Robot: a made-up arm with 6 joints. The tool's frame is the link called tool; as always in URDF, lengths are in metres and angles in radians. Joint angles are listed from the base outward.
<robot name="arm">
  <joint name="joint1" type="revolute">
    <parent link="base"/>
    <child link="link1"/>
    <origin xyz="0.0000 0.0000 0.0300"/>
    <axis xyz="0 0 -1"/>
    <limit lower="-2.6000" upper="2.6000"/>
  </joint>
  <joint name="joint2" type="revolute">
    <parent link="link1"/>
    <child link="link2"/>
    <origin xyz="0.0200 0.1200 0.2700"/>
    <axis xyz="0 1 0"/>
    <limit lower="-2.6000" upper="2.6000"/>
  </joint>
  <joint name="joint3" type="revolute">
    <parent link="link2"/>
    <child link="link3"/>
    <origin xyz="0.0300 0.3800 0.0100"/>
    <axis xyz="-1 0 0"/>
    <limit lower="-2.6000" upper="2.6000"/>
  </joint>
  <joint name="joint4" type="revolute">
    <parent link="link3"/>
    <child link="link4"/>
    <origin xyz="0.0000 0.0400 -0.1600"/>
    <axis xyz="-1 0 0"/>
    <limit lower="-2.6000" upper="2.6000"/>
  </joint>
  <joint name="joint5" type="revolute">
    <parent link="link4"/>
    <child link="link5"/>
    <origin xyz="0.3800 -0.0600 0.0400"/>
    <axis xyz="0 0 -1"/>
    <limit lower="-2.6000" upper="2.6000"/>
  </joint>
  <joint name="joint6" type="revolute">
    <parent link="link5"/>
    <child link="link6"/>
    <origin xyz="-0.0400 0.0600 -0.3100"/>
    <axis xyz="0 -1 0"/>
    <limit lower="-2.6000" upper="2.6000"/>
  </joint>
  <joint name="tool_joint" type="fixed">
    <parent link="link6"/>
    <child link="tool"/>
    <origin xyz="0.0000 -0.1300 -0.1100"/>
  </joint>
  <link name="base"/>
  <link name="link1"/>
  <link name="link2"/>
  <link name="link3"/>
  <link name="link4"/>
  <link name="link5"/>
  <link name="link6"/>
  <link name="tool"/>
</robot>
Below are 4 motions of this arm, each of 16 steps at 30 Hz.
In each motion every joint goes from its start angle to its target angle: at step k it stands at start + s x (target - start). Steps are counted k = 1, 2, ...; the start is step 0. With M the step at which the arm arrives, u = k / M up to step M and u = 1 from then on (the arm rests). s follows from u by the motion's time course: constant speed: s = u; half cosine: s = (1 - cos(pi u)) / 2; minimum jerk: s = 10 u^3 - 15 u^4 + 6 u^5.
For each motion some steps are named. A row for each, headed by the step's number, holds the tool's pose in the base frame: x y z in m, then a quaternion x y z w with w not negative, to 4 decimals.
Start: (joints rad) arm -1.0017 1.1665 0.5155 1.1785 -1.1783 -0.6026
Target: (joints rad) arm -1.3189 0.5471 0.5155 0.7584 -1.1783 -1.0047
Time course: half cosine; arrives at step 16
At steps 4, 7, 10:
4: 0.0422 0.2962 -0.0535 0.7939 -0.3453 -0.4597 0.1979
7: 0.0415 0.3172 -0.0240 0.8345 -0.3047 -0.4370 0.1408
10: 0.0319 0.3413 0.0081 0.8688 -0.2552 -0.4178 0.0746

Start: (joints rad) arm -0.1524 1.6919 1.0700 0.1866 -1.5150 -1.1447
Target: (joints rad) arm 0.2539 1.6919 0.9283 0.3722 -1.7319 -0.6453
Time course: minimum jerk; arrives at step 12
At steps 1, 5, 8, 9, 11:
1: -0.0447 0.0092 -0.1681 0.3074 -0.6211 -0.6261 0.3574
5: -0.0627 0.0107 -0.1760 0.1905 -0.6466 -0.6825 0.2825
8: -0.0880 0.0245 -0.1829 0.0307 -0.6580 -0.7308 0.1792
9: -0.0938 0.0300 -0.1839 -0.0083 -0.6569 -0.7381 0.1539
11: -0.0988 0.0357 -0.1846 -0.0446 -0.6546 -0.7433 0.1306

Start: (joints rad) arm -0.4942 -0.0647 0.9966 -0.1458 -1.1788 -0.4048
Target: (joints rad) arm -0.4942 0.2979 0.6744 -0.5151 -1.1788 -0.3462
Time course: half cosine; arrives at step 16
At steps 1, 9, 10, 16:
1: 0.4187 0.2274 0.0925 -0.5212 0.2334 0.5755 0.5853
9: 0.2991 0.2853 -0.1619 -0.3108 0.2577 0.6881 0.6029
10: 0.2709 0.2960 -0.1963 -0.2744 0.2619 0.6997 0.6054
16: 0.1649 0.3341 -0.2930 -0.1515 0.2755 0.7244 0.6135

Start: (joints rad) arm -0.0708 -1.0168 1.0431 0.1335 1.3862 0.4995
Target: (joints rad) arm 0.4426 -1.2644 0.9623 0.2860 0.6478 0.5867
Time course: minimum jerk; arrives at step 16
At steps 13, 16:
13: 0.2254 -0.0917 0.6283 -0.5705 -0.6219 -0.4926 0.2126
16: 0.2185 -0.0948 0.6342 -0.5855 -0.6129 -0.4862 0.2125

